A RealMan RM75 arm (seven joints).
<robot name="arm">
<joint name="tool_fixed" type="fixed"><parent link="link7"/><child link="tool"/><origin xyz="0 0 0"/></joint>
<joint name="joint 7" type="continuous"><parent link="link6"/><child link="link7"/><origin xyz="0 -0.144 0" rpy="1.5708 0 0"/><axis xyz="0 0 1"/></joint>
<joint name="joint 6" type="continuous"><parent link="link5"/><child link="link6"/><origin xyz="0 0 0" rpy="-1.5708 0 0"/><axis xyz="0 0 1"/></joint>
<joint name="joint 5" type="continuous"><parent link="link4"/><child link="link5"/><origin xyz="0 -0.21 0" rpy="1.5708 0 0"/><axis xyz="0 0 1"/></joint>
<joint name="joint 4" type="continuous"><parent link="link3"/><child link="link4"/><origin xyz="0 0 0" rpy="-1.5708 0 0"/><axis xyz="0 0 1"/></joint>
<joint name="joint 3" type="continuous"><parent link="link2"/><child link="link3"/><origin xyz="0 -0.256 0" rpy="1.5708 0 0"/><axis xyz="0 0 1"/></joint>
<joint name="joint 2" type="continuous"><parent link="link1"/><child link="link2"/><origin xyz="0 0 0" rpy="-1.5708 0 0"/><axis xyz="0 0 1"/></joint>
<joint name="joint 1" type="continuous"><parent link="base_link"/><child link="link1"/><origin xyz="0 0 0.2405"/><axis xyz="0 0 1"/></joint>
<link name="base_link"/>
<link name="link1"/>
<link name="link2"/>
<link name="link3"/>
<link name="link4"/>
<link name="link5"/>
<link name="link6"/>
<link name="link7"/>
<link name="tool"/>
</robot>
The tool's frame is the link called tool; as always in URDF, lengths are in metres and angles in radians. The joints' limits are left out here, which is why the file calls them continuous.
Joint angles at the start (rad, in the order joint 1, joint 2, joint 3, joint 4, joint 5, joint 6, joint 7): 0.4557 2.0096 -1.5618 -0.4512 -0.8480 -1.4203 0.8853
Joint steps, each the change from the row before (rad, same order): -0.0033 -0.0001 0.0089 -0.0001 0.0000 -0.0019 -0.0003; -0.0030 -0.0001 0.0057 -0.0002 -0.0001 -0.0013 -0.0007; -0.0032 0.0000 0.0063 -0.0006 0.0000 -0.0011 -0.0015; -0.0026 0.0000 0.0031 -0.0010 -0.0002 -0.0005 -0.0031; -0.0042 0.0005 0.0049 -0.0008 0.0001 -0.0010 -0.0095; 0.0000 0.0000 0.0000 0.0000 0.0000 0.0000 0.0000; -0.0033 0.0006 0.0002 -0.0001 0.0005 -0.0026 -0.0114; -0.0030 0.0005 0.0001 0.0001 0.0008 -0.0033 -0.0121; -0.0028 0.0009 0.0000 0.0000 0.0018 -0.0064 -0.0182; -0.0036 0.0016 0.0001 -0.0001 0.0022 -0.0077 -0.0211; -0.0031 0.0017 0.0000 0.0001 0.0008 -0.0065 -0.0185; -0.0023 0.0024 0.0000 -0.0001 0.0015 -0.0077 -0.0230
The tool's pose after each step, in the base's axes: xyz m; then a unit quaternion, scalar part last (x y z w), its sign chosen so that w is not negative. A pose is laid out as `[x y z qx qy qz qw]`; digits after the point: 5 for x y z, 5 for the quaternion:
[0.22297 0.31689 -0.03288 -0.88840 0.09397 0.41003 0.18383]
[0.22394 0.31683 -0.03181 -0.88724 0.09491 0.41106 0.18662]
[0.22489 0.31685 -0.03064 -0.88596 0.09551 0.41216 0.18995]
[0.22555 0.31666 -0.03003 -0.88542 0.09486 0.41241 0.19223]
[0.22662 0.31624 -0.02924 -0.88461 0.09230 0.41258 0.19676]
[0.22662 0.31624 -0.02924 -0.88461 0.09230 0.41258 0.19676]
[0.22724 0.31524 -0.02924 -0.88459 0.08827 0.41240 0.19908]
[0.22774 0.31424 -0.02917 -0.88451 0.08375 0.41240 0.20136]
[0.22771 0.31302 -0.02901 -0.88419 0.07591 0.41327 0.20409]
[0.22761 0.31146 -0.02896 -0.88356 0.06699 0.41458 0.20726]
[0.22753 0.30997 -0.02916 -0.88316 0.05920 0.41537 0.20972]
[0.22685 0.30855 -0.02945 -0.88246 0.04893 0.41668 0.21271]

